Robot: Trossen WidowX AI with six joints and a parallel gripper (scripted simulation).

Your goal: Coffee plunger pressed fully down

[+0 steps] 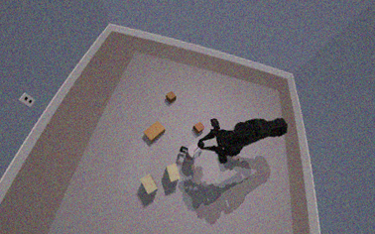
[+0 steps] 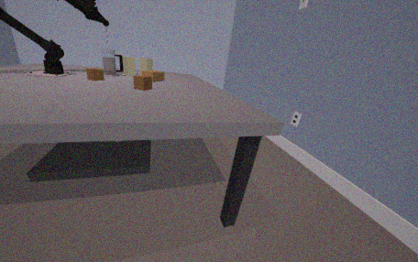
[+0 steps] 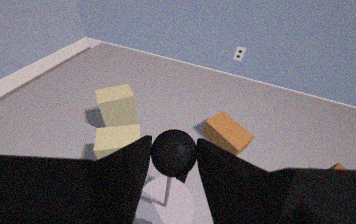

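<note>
Right now my gripper tip is 140 mm above the coffee press and 10 mm short of it. The rest, counted from my gripper tip: orange slab 250 mm below, 240 mm ahead, 90 mm to the right.
</note>
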